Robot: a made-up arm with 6 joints.
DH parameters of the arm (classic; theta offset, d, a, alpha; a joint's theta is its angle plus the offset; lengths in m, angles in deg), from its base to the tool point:
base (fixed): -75.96 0 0.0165 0
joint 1: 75.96 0.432 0.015 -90
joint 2: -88.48 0 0.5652 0
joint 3: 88.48 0.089 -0.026 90
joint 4: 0 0.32 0.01 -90
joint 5: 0 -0.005 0.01 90
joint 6: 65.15 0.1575 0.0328 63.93
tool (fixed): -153.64 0.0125 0 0
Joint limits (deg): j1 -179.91..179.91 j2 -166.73..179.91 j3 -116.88..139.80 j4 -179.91..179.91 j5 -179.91..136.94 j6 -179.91..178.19
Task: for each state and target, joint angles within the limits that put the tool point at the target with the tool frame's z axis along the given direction. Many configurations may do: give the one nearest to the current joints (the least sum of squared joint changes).
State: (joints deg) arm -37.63 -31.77 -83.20 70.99 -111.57 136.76
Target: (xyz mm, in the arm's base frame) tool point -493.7 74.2 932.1 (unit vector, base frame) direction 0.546 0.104 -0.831
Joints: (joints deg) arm -13.72 -30.81 -39.11 58.03 -115.37 159.67
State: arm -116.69 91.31 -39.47 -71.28 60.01 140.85
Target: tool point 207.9 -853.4 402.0 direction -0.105 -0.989 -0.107
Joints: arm -71.36 109.67 -35.31 -99.40 83.99 177.72
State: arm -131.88 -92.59 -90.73 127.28 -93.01 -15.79
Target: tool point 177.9 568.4 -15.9 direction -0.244 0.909 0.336
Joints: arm -113.06 -107.16 -51.21 81.56 -110.92 -57.09
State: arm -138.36 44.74 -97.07 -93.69 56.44 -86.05
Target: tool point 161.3 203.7 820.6 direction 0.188 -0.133 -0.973
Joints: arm -134.02 3.93 -98.39 -129.06 65.27 -60.00
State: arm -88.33 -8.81 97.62 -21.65 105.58 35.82
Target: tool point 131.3 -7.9 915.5 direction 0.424 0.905 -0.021
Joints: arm -98.48 -28.77 99.12 2.94 134.98 44.44
